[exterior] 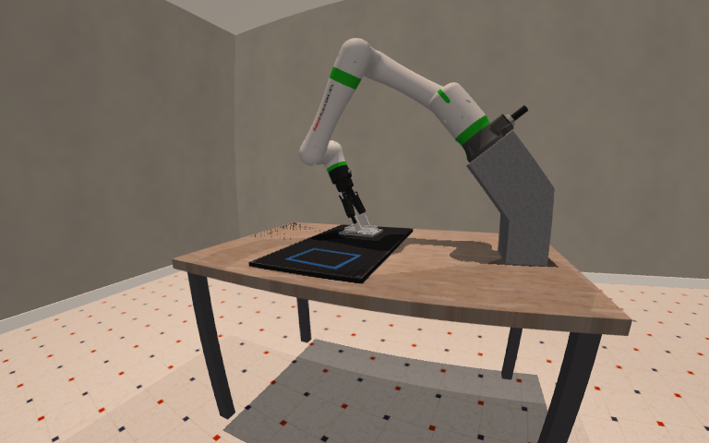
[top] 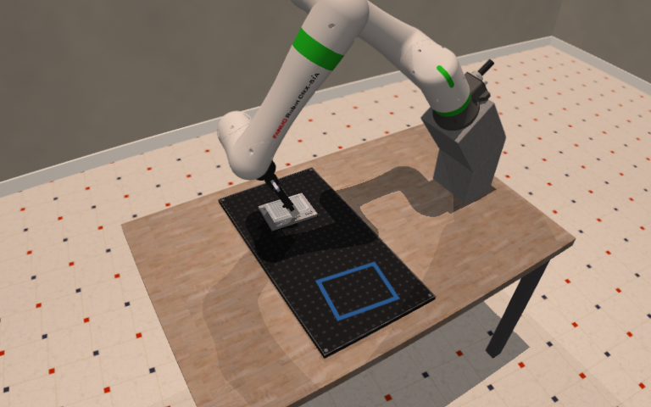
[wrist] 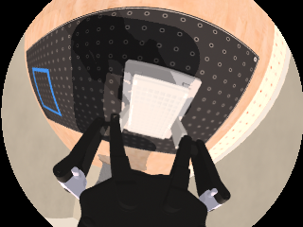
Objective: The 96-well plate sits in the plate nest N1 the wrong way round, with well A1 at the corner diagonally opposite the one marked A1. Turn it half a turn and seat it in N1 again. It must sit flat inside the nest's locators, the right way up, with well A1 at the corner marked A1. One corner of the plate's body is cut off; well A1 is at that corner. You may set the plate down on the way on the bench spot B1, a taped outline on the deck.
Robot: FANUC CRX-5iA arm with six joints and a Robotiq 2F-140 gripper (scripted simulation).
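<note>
Right now my hand is 30 mm above the white 96-well plate. Round my hand: grey plate nest N1 (40 mm below).
</note>
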